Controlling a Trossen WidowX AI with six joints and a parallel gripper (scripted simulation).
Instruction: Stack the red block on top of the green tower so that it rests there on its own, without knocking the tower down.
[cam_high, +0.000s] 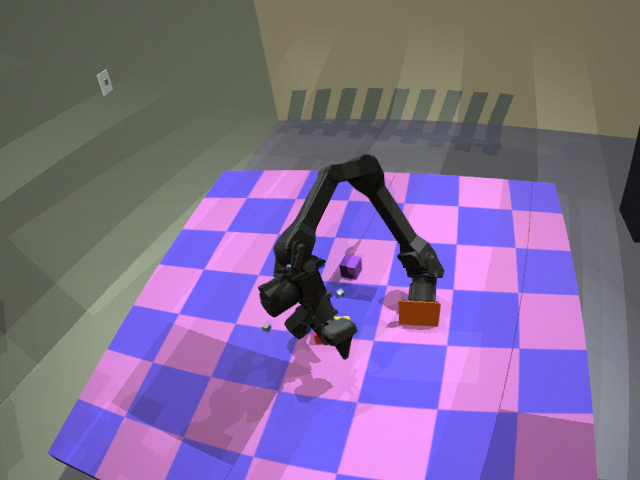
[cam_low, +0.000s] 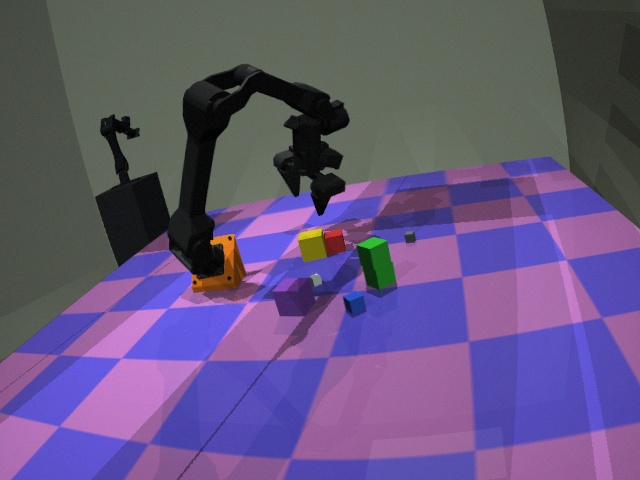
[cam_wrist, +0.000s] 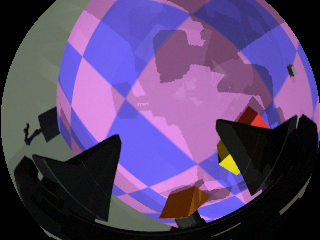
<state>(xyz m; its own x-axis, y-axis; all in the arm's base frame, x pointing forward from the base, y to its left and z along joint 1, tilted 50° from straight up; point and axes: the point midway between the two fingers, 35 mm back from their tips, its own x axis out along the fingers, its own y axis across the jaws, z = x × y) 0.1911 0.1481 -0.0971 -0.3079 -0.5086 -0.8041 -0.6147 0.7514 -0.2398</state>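
The red block is 60 mm ahead of my gripper tip, 90 mm to the right of it and 60 mm below it. From my gripper tip the other things lie so: yellow cube 20 mm ahead, 100 mm to the right, 50 mm below; then purple cube 30 mm ahead, 330 mm to the right, 60 mm below; then small blue cube 120 mm ahead, 350 mm to the right, 70 mm below.
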